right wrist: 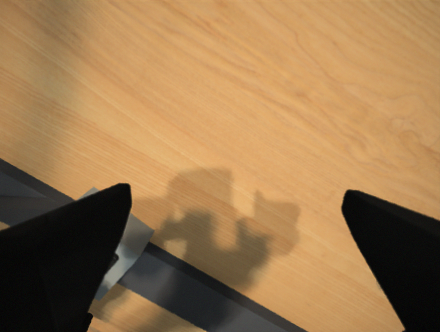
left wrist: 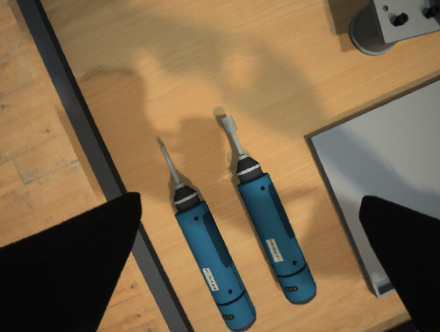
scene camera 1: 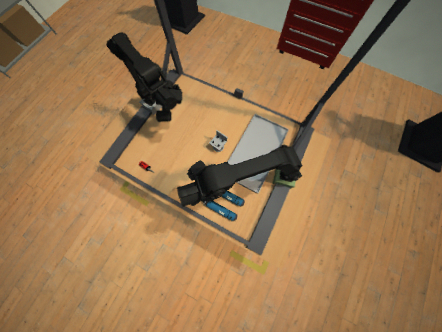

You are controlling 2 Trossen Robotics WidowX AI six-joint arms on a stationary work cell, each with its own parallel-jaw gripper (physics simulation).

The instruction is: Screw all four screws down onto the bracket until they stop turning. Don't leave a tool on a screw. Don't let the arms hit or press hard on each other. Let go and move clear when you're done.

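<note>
The grey bracket stands on a round grey base; two black screw heads show on it in the left wrist view, partly cut off by the frame. A blue driver with a thin bit and a blue driver with a wider socket tip lie side by side on the table. My left gripper is open and empty above the two drivers, touching neither. My right gripper is open and empty above the table near the left side rail, far from the bracket.
A red screwdriver lies near the front left. A flat grey tray lies right of the bracket. A green object sits by the right rail, beneath the left arm's base. A grey metal piece sits at the left rail.
</note>
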